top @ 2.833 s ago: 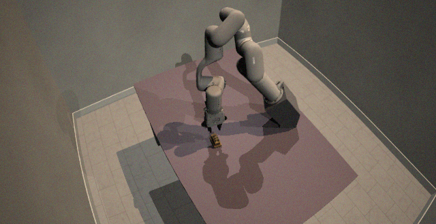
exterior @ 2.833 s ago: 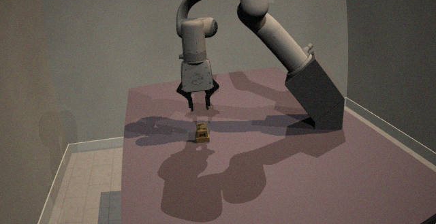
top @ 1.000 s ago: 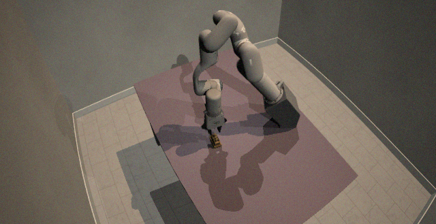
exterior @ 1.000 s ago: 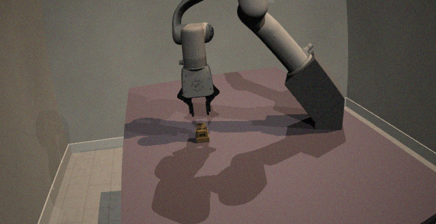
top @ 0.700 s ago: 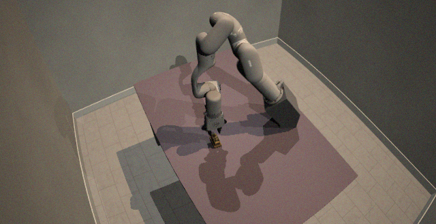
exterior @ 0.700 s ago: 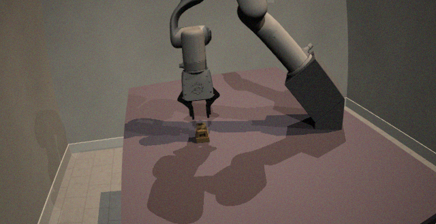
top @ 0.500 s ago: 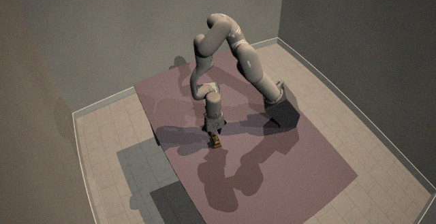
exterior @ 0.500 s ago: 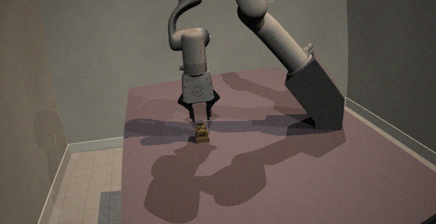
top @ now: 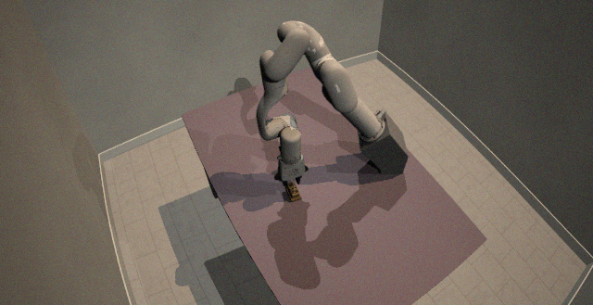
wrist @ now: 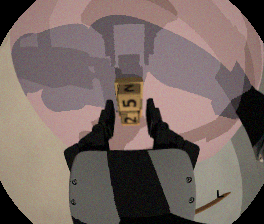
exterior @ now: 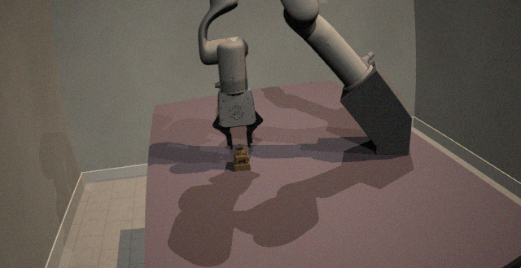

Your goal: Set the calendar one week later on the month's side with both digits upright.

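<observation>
The yellow digit cube is 40 mm below my hand. From my hand the other things lie so: tray 60 mm below, 20 mm to the left, 10 mm ahead.
</observation>
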